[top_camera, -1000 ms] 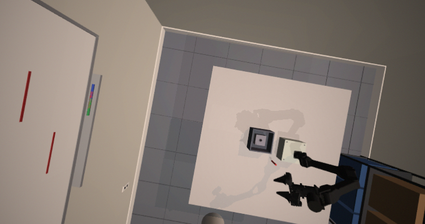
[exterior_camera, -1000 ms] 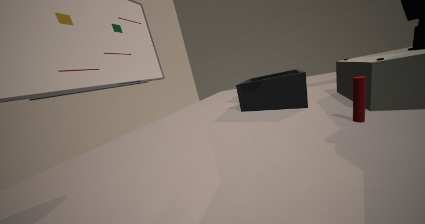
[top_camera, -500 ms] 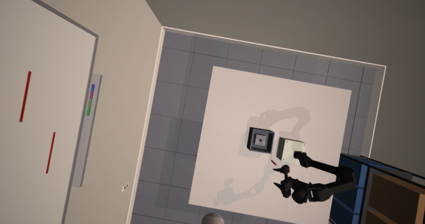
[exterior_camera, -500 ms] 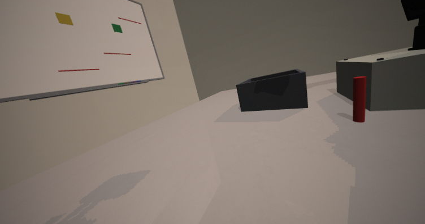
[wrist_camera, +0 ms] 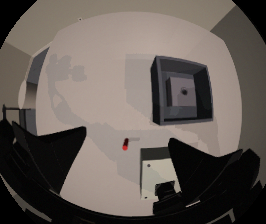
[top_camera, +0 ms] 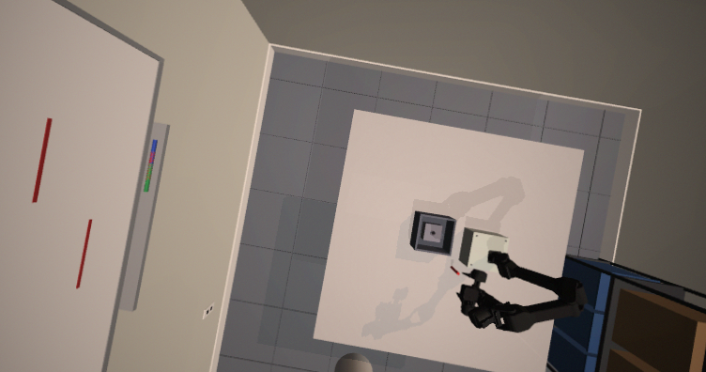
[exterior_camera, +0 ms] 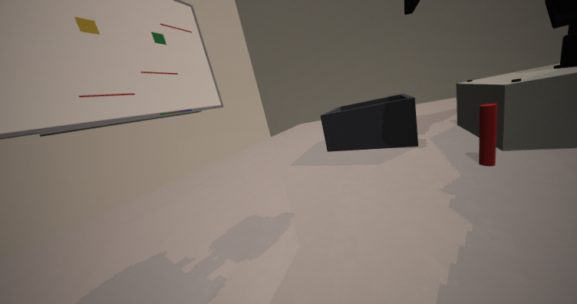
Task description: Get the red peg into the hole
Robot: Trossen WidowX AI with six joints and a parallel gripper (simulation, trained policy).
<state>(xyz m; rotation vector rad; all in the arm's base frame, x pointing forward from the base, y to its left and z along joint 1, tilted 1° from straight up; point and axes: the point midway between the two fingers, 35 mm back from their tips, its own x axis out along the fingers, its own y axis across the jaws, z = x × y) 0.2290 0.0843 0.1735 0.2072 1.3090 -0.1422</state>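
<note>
The red peg is 7 cm behind my gripper tip, 2 cm to the left of it and 20 cm below it. The rest, counted from my gripper tip: dark box: 7 cm ahead, 17 cm to the right, 21 cm below; then grey plate: 7 cm ahead, 17 cm to the right, 19 cm below.
</note>
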